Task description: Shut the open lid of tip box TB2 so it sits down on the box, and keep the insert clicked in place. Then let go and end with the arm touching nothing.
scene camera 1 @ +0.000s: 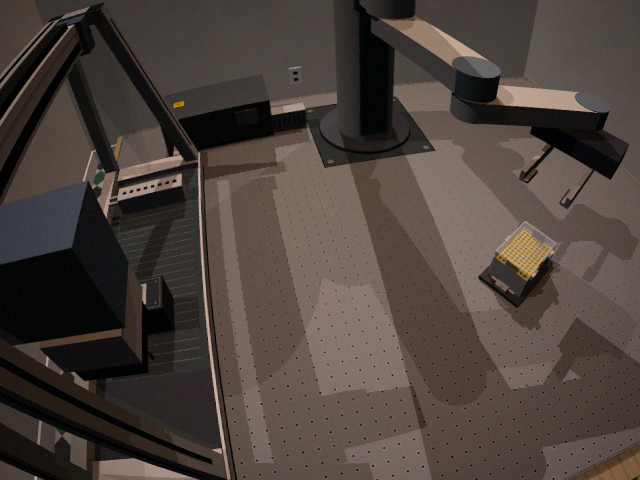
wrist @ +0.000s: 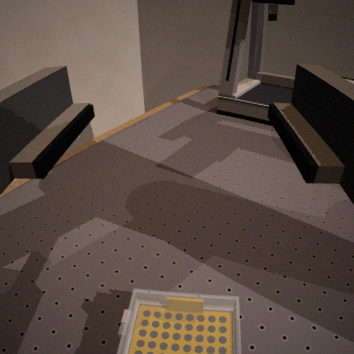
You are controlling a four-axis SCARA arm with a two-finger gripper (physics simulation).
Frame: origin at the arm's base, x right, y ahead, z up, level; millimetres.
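Where they show: gripper, fingertip midpoint: [scene camera 1: 544, 189] [wrist: 179, 87]; arm's base at its link origin: [scene camera 1: 365, 131].
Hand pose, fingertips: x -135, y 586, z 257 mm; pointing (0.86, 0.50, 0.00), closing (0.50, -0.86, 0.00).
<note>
Things, the pixels of their top centre, and the offset from my fingertips. "*": a spot on its surface instead.
- tip box at its top centre: [scene camera 1: 527, 246] dx -28, dy -14, dz -167 mm
- yellow insert at its top centre: [scene camera 1: 527, 247] dx -28, dy -14, dz -170 mm
- black cabinet at a spot on its surface: [scene camera 1: 227, 116] * dx +501, dy -622, dz -155 mm
The tip box [scene camera 1: 507, 274] stands on a dark base at the right of the table in the scene view. Its clear lid [scene camera 1: 540, 235] [wrist: 237, 322] lies over the top, looking down on the box, though a small gap at its rim cannot be ruled out. The yellow insert [scene camera 1: 524, 253] [wrist: 184, 331] with its grid of holes shows through the lid and looks level. My gripper [scene camera 1: 546, 189] [wrist: 179, 87] is shut to its narrow stance and empty, its two fingers parallel with a gap between them. It hangs above and behind the box, apart from it. The near part of the box is cut off in the wrist view.
The arm's column [scene camera 1: 351, 67] stands at the back on a dark plate. A black cabinet [scene camera 1: 227, 116] stands at the back left. A large framed machine [scene camera 1: 155, 93] with a dark bed fills the left side. The wooden table edge [wrist: 117, 128] shows at the left of the wrist view.
</note>
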